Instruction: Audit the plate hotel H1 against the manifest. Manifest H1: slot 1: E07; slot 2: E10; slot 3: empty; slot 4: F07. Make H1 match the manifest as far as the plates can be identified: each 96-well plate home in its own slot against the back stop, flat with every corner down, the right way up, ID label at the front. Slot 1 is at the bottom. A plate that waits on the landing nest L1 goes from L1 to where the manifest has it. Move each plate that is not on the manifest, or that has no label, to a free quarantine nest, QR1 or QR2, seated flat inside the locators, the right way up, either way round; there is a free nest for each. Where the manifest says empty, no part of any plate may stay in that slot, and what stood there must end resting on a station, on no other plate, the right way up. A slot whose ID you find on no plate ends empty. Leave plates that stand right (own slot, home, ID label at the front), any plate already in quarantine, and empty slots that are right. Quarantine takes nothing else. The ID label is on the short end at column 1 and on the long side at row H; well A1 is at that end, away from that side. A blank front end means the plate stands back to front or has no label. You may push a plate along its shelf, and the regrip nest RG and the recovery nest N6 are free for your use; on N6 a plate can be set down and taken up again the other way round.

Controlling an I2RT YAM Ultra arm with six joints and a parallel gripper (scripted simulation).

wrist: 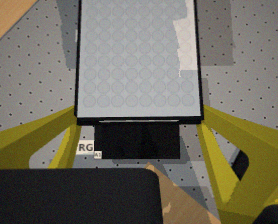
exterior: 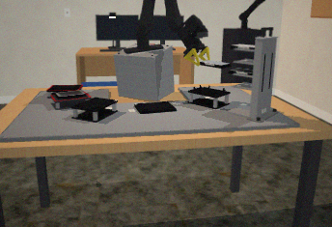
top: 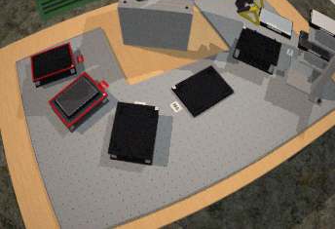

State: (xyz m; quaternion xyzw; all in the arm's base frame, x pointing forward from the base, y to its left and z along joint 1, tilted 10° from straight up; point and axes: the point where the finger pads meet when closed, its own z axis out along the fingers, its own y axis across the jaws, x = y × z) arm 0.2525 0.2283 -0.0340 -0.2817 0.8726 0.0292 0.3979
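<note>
Right now my hand is 50 mm short of the pale grey 96-well plate and 30 mm to the right of it. From my hand the other things lie so: A1 mark 130 mm below, 60 mm behind, 30 mm to the left; then black regrip nest RG 130 mm below, 30 mm ahead, 20 mm to the left; then RG tag 190 mm below, 70 mm behind, 60 mm to the left.
</note>
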